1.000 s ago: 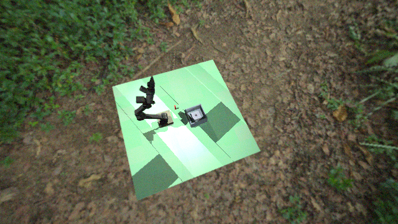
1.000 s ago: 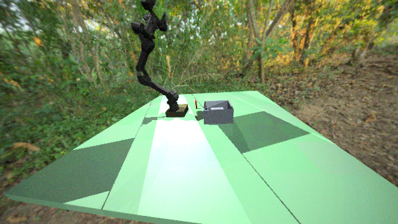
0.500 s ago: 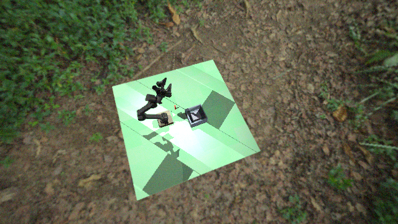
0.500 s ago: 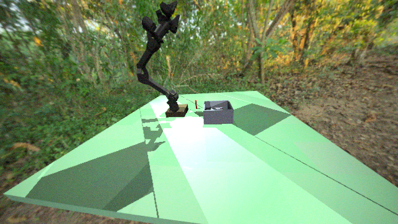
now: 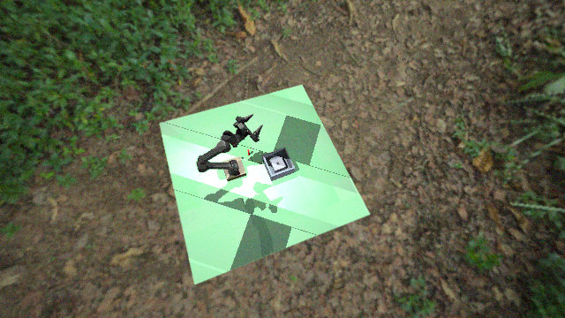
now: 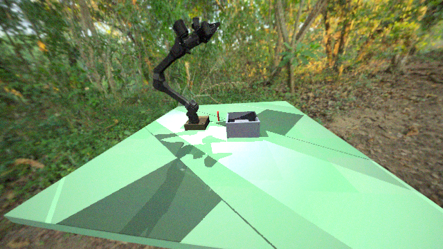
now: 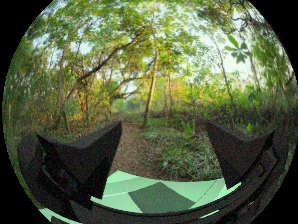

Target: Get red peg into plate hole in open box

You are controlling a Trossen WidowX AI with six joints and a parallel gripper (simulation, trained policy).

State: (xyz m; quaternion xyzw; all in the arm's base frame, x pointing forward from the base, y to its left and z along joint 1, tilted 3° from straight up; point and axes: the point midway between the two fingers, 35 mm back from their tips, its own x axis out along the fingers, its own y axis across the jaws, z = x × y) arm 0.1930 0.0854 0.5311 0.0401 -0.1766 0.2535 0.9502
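My gripper tip is 8 cm past the red peg, 8 cm to the right of it and 56 cm above it. The rest, counted from my gripper tip: grey box (13 cm ahead, 6 cm to the right, 57 cm below); pale plate (13 cm ahead, 6 cm to the right, 55 cm below).
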